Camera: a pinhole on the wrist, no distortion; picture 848 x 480 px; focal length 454.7 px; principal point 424.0 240.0 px. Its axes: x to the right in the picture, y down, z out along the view. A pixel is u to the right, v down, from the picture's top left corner.
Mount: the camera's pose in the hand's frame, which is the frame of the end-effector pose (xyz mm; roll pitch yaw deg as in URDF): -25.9 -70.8 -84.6 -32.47 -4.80 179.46
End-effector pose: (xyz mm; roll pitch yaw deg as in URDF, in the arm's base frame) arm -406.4 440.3 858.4 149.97 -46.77 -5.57
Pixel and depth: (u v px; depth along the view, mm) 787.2 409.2 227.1
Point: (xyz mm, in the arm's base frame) -378.7 627.5 580.2
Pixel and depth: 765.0 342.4 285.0
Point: -355.2 605.8 518.7
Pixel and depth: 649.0 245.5 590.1
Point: -171.1 540.4 265.1
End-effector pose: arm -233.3 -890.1 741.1 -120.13 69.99 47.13
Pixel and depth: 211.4 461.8 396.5
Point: -233.5 -394.3 687.6
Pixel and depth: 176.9 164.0 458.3
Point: -432.8 -509.1 520.5
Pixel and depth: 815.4 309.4 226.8
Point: -340.1 -710.7 983.3
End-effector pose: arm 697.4 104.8 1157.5 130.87 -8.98 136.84
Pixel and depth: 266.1 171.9 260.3
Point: 607.3 181.9 941.7
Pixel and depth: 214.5 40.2 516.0
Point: 626.9 495.2 787.4
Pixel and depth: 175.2 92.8 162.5
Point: 613.6 156.0 1036.8
